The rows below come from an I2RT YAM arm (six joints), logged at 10 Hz.
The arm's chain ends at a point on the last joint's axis. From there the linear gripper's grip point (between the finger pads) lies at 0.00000 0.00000 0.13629 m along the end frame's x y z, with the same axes.
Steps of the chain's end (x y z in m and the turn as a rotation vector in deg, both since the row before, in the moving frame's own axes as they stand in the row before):
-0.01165 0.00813 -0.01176 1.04 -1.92 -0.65
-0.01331 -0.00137 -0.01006 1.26 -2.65 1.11
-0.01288 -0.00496 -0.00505 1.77 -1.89 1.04
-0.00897 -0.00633 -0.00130 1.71 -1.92 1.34
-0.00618 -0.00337 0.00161 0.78 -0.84 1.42
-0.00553 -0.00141 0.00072 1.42 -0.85 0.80
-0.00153 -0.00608 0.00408 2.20 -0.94 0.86
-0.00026 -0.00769 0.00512 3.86 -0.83 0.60
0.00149 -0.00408 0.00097 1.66 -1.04 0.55
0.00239 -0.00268 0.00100 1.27 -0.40 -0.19
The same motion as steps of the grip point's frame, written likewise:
-0.01623 0.00568 -0.01186 1.04 -1.92 -0.65
-0.01958 -0.00443 -0.01024 1.26 -2.65 1.11
-0.01734 -0.00921 -0.00519 1.77 -1.89 1.04
-0.01349 -0.01045 -0.00144 1.71 -1.92 1.34
-0.00815 -0.00525 0.00158 0.78 -0.84 1.42
-0.00753 -0.00480 0.00066 1.42 -0.85 0.80
-0.00373 -0.01133 0.00396 2.20 -0.94 0.86
-0.00218 -0.01687 0.00480 3.86 -0.83 0.60
-0.00096 -0.00804 0.00089 1.66 -1.04 0.55
0.00143 -0.00570 0.00096 1.27 -0.40 -0.19

